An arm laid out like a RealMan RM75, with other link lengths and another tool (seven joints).
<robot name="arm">
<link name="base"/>
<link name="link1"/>
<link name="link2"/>
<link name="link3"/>
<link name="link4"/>
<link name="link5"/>
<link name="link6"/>
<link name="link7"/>
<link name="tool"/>
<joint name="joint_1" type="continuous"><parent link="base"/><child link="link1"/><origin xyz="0 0 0.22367" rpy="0 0 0"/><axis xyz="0 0 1"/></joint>
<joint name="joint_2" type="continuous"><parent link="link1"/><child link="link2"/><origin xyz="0 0 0" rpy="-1.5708 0 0"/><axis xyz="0 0 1"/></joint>
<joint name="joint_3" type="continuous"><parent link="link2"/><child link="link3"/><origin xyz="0 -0.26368 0" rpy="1.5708 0 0"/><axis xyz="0 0 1"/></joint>
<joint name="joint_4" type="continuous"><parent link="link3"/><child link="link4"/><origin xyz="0 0 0" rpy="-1.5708 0 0"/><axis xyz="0 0 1"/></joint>
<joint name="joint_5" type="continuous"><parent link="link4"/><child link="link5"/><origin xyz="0 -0.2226 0" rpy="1.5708 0 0"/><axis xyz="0 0 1"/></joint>
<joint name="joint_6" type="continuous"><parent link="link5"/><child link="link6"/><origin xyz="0 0 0" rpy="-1.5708 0 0"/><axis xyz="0 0 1"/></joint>
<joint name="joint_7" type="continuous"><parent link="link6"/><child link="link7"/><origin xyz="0 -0.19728 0" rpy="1.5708 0 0"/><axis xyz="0 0 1"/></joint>
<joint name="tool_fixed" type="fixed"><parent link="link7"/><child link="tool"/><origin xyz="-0.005 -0.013 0.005" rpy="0 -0.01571 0.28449"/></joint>
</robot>
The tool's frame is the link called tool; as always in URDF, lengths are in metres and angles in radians. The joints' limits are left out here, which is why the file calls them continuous.
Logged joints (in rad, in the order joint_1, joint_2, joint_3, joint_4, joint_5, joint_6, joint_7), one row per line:
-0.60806, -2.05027, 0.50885, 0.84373, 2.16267, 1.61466, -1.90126
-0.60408, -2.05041, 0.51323, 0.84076, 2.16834, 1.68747, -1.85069
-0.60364, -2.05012, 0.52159, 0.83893, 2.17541, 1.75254, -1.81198
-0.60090, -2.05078, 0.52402, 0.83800, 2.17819, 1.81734, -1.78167
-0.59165, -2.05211, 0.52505, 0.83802, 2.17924, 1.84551, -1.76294
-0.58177, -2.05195, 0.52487, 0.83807, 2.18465, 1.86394, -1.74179
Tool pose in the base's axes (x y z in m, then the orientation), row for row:
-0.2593, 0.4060, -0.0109, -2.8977, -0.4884, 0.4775
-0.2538, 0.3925, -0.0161, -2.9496, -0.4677, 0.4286
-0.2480, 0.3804, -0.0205, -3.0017, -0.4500, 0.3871
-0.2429, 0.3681, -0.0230, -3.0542, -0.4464, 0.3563
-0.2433, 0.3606, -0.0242, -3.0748, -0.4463, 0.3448
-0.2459, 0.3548, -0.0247, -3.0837, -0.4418, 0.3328
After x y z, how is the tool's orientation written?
As angles about the fixed x, y, z axes (roll, pitch, yaw), in radians.
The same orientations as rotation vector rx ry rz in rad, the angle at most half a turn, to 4 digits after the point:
-2.6370, -0.7278, -0.5828
-2.7197, -0.6576, -0.5938
-2.7963, -0.5948, -0.6035
-2.8609, -0.5445, -0.6280
-2.8853, -0.5250, -0.6388
-2.9010, -0.5067, -0.6381

